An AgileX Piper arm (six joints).
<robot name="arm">
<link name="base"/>
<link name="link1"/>
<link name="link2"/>
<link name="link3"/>
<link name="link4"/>
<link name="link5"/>
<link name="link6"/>
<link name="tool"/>
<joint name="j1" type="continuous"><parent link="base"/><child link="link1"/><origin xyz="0 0 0.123"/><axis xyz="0 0 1"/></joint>
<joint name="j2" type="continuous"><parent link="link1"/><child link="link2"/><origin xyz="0 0 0" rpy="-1.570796 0 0"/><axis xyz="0 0 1"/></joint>
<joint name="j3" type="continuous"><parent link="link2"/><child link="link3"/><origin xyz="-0.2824 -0.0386 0"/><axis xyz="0 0 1"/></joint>
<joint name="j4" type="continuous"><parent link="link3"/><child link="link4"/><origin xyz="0.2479 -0.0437 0" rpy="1.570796 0 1.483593"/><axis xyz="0 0 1"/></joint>
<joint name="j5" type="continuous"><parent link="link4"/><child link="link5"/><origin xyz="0 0 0" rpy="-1.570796 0 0"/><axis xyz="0 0 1"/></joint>
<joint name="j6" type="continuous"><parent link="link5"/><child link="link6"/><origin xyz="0 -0.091 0" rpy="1.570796 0 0"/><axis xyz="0 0 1"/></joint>
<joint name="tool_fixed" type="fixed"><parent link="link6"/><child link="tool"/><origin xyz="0 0 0"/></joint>
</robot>
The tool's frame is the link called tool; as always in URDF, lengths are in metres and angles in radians. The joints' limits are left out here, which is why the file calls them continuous.
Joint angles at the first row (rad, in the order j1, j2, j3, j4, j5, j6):
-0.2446 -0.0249 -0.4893 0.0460 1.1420 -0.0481
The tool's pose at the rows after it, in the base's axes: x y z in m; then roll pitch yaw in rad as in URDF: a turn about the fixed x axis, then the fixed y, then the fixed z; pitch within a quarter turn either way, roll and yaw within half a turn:
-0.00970 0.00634 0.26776 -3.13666 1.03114 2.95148
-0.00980 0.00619 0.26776 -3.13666 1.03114 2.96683
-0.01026 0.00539 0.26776 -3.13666 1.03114 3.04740
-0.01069 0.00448 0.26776 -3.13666 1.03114 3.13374
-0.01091 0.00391 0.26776 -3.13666 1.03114 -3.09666
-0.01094 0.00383 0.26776 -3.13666 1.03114 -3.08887
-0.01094 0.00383 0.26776 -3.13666 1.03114 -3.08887
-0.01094 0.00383 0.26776 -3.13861 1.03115 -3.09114
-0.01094 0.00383 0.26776 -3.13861 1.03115 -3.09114
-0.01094 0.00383 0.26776 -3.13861 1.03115 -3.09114
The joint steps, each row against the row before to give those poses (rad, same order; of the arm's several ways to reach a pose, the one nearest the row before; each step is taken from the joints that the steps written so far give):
0.0000 0.0000 0.0001 0.0000 0.0000 0.0010
0.0154 0.0000 -0.0001 -0.0001 0.0000 0.0000
0.0804 0.0000 0.0001 0.0002 0.0000 -0.0001
0.0864 0.0000 0.0000 -0.0001 0.0000 0.0000
0.0528 0.0000 0.0000 0.0000 0.0000 0.0000
0.0078 0.0000 0.0000 0.0001 0.0000 0.0000
0.0000 0.0000 0.0000 0.0000 0.0000 0.0000
0.0000 0.0000 0.0000 0.0000 0.0000 0.0012
0.0000 0.0000 0.0000 0.0000 0.0000 0.0000
0.0000 0.0000 0.0000 0.0000 0.0000 0.0000

